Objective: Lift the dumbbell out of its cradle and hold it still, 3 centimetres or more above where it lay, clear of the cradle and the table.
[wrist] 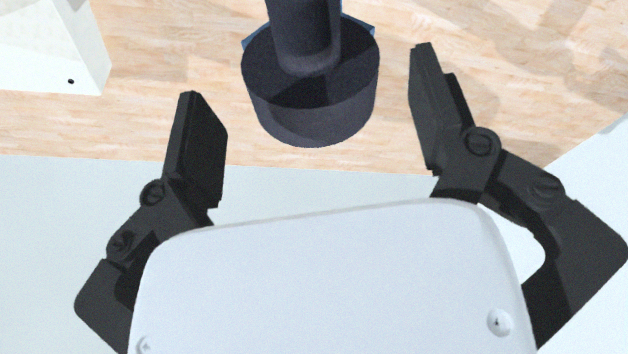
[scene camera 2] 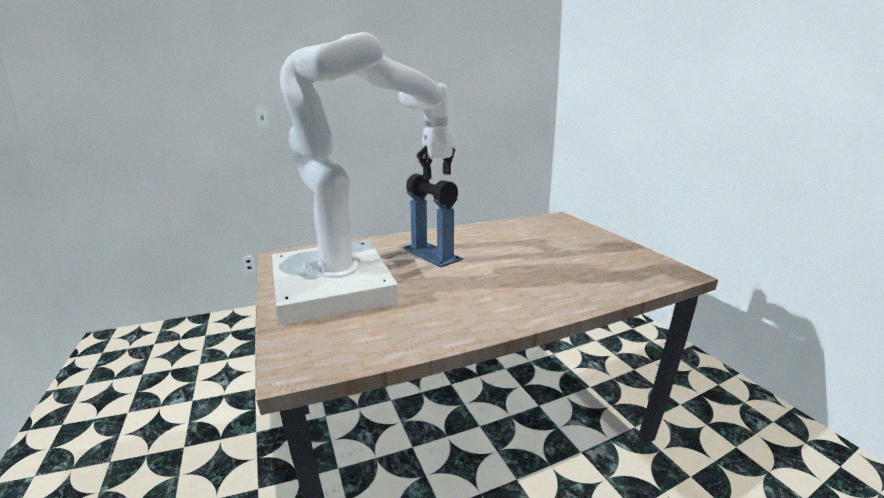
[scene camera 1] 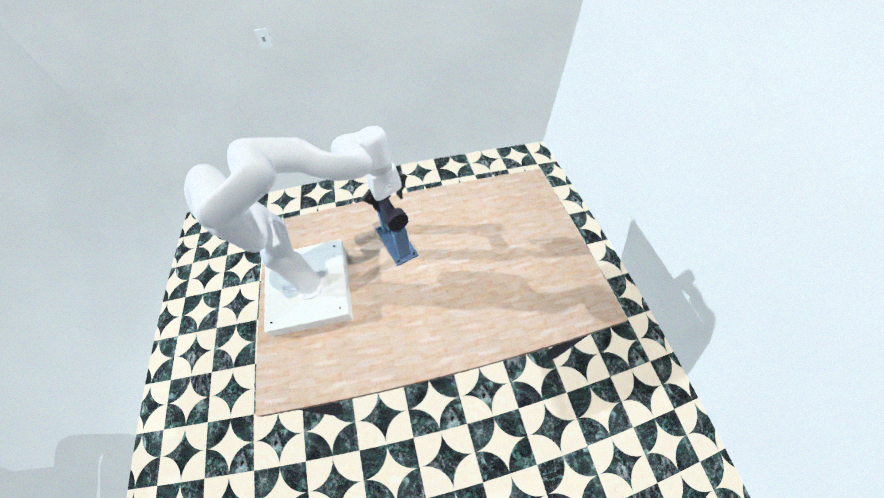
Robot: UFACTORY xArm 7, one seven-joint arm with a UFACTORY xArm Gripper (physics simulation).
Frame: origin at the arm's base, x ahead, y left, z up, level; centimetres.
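Seen in the pictures: gripper, fingertip midpoint: (wrist: 306,91) (scene camera 2: 437,176) (scene camera 1: 388,203); arm's base at its link origin: (scene camera 2: 337,267) (scene camera 1: 309,283).
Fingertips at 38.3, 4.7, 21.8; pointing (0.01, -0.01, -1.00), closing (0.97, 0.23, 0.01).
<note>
Pixels of each thing's top centre, then the offset from my fingertips to it, as dx, dy, dz. Level surfaces: height alone.
- black dumbbell at its top centre: (scene camera 2: 431,177) (scene camera 1: 385,198) -0.2, +3.5, -0.9
- blue cradle at its top centre: (scene camera 2: 431,194) (scene camera 1: 388,208) -0.2, +3.5, -6.7
- wooden table at its surface level: dz -28.8
The black dumbbell (scene camera 1: 396,218) (scene camera 2: 445,193) (wrist: 312,120) lies level across the tops of the two posts of the blue cradle (scene camera 1: 402,248) (scene camera 2: 445,235). My gripper (scene camera 1: 387,196) (scene camera 2: 437,174) (wrist: 306,91) is open and empty, pointing down a little above the dumbbell. In the wrist view one round weight and part of the handle show beyond the fingertips, between the two fingers sideways, with a gap on each side. The other weight is out of that view. In scene camera 1 the wrist and fingers hide the dumbbell's far end.
The cradle stands on the wooden table (scene camera 1: 433,352) (scene camera 2: 470,327) (wrist: 135,125). The arm's white base plate (scene camera 1: 309,318) (scene camera 2: 340,303) (wrist: 45,65) is beside it, to the left. A grey wall stands behind the table and a pale wall stands to the right.
</note>
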